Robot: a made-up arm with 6 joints.
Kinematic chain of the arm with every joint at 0, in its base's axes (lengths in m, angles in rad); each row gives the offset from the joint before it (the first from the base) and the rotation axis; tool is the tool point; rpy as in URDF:
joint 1: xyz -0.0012 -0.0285 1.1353 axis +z
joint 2: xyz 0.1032 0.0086 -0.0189 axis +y
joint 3: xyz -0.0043 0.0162 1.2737 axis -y
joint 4: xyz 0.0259 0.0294 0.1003 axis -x
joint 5: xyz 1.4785 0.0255 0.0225 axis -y
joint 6: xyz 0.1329 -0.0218 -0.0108 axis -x
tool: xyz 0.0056 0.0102 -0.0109 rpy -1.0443 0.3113 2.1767
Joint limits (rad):
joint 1: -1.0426..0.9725
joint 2: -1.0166..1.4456
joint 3: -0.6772..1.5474
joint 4: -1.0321..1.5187
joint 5: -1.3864..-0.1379
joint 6: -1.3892..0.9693
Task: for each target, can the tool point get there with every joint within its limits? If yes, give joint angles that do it. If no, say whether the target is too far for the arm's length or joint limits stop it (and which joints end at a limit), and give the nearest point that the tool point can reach.
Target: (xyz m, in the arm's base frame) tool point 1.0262 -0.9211 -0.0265
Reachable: yes | joints -0.7946 1.2156 -0.3359 -0.4395 -0.8217 -0.8113
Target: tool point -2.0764 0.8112 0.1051
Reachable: no: joint limits stop it (at a limit: joint 1, joint 2, joint 3) | nearest point 0.2089 0.5607 -0.0496 | short by 2.304 m
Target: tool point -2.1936 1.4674 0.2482
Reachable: no: joint limits stop it (at a limit: joint 2, joint 3, joint 4, joint 5, joint 6) | nearest point -1.8969 1.2649 2.5262 | short by 2.306 m
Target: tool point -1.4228 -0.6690 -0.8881
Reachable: no: joint limits stop it (at a limit: joint 1, joint 2, joint 3, joint 4) | nearest point 0.2722 -0.5722 -0.1141 | short by 1.866 m
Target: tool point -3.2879 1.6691 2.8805
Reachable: no: too far | nearest point -2.1518 1.0823 2.5831 | short by 1.313 m
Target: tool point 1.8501 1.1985 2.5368
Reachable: yes | joints 0.5697 0.4088 0.5192 0.7185 -0.2395 0.6662
